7 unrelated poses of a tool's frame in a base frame.
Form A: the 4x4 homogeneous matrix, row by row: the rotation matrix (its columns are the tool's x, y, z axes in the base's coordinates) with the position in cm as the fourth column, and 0 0 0 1 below. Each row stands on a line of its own.
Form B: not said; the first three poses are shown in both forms.
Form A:
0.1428 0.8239 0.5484 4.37
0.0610 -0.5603 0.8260 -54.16
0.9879 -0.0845 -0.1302 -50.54
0 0 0 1
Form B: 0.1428 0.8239 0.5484; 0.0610 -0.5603 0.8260; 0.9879 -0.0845 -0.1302; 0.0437 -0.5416 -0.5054
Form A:
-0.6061 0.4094 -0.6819 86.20
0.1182 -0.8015 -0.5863 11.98
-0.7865 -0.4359 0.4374 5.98
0 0 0 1
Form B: -0.6061 0.4094 -0.6819; 0.1182 -0.8015 -0.5863; -0.7865 -0.4359 0.4374; 0.8620 0.1198 0.0598
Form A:
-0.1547 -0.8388 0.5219 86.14
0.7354 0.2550 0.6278 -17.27
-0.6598 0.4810 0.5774 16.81
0 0 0 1
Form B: -0.1547 -0.8388 0.5219; 0.7354 0.2550 0.6278; -0.6598 0.4810 0.5774; 0.8614 -0.1727 0.1681
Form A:
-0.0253 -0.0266 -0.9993 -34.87
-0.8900 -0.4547 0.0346 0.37
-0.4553 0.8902 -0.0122 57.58
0 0 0 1
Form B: -0.0253 -0.0266 -0.9993; -0.8900 -0.4547 0.0346; -0.4553 0.8902 -0.0122; -0.3487 0.0037 0.5758
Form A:
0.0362 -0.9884 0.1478 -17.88
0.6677 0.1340 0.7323 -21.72
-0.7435 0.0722 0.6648 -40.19
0 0 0 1
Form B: 0.0362 -0.9884 0.1478; 0.6677 0.1340 0.7323; -0.7435 0.0722 0.6648; -0.1788 -0.2172 -0.4019
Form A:
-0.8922 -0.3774 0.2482 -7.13
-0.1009 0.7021 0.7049 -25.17
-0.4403 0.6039 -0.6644 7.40
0 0 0 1
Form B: -0.8922 -0.3774 0.2482; -0.1009 0.7021 0.7049; -0.4403 0.6039 -0.6644; -0.0713 -0.2517 0.0740
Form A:
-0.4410 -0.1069 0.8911 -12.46
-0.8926 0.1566 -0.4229 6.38
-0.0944 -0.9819 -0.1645 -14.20
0 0 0 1
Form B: -0.4410 -0.1069 0.8911; -0.8926 0.1566 -0.4229; -0.0944 -0.9819 -0.1645; -0.1246 0.0638 -0.1420
